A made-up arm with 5 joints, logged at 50 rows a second.
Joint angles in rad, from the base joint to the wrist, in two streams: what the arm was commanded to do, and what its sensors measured. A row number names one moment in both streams.
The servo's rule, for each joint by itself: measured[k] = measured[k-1] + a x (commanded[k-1-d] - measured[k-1]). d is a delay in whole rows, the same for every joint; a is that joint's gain. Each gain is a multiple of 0.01, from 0.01 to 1. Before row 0 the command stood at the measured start. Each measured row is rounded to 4 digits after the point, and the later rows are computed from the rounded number. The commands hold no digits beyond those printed.
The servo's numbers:
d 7
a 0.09 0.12 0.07 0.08 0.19
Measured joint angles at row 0: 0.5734 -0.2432 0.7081 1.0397 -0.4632
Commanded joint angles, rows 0 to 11: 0.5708 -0.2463 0.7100 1.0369 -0.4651; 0.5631 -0.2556 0.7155 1.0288 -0.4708; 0.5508 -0.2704 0.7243 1.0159 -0.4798; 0.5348 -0.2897 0.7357 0.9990 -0.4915; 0.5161 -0.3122 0.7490 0.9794 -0.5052; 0.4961 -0.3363 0.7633 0.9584 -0.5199; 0.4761 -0.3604 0.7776 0.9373 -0.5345; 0.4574 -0.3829 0.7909 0.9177 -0.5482; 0.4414 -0.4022 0.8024 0.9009 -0.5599; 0.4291 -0.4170 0.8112 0.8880 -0.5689; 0.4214 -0.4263 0.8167 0.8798 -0.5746; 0.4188 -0.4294 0.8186 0.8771 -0.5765
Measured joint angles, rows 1 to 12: 0.5734 -0.2432 0.7081 1.0397 -0.4632; 0.5734 -0.2432 0.7081 1.0397 -0.4632; 0.5734 -0.2432 0.7081 1.0397 -0.4632; 0.5734 -0.2432 0.7081 1.0397 -0.4632; 0.5734 -0.2432 0.7081 1.0397 -0.4632; 0.5734 -0.2432 0.7081 1.0397 -0.4632; 0.5734 -0.2432 0.7081 1.0397 -0.4632; 0.5732 -0.2436 0.7082 1.0395 -0.4636; 0.5723 -0.2450 0.7087 1.0386 -0.4650; 0.5704 -0.2480 0.7098 1.0368 -0.4678; 0.5672 -0.2530 0.7116 1.0338 -0.4723; 0.5626 -0.2601 0.7142 1.0294 -0.4786
